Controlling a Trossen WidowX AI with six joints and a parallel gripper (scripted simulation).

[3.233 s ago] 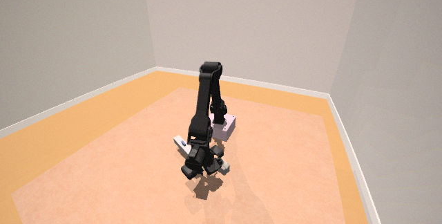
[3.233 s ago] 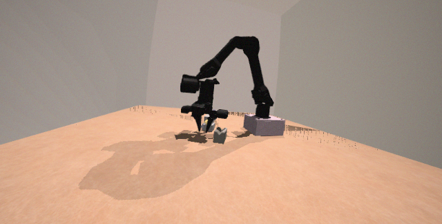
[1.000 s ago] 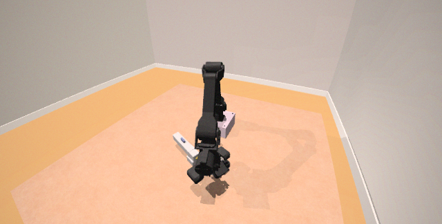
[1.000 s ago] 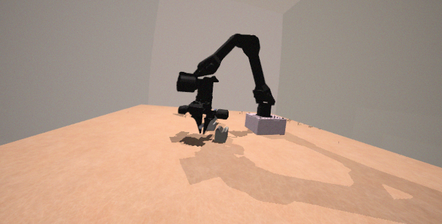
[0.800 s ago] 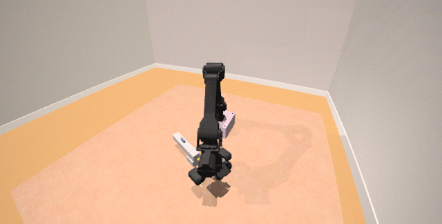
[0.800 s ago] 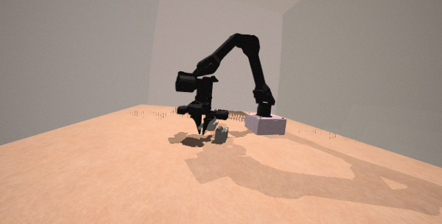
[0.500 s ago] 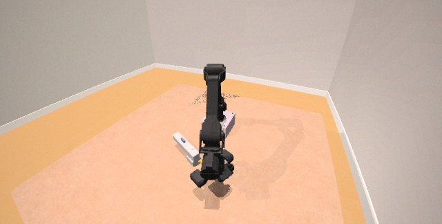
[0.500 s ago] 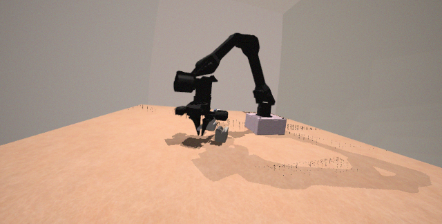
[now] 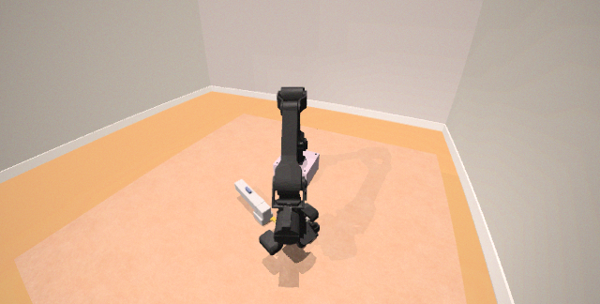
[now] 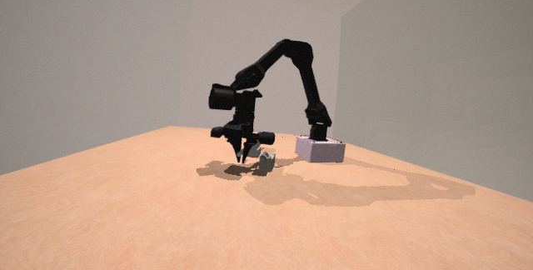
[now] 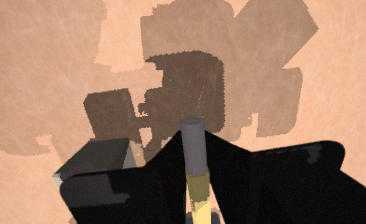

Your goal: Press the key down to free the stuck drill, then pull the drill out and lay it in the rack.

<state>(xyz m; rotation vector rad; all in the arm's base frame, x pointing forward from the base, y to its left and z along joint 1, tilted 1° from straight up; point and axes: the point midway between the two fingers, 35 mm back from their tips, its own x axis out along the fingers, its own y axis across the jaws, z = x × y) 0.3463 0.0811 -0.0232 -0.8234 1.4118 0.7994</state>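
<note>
My gripper tip is now 4 cm below the drill, 3 cm to the left of it and 2 cm past it. The rest, counted from my gripper tip: grey rack (8 cm behind, 1 cm to the left); then blue key (20 cm to the right, 12 cm behind, 4 cm above).
</note>
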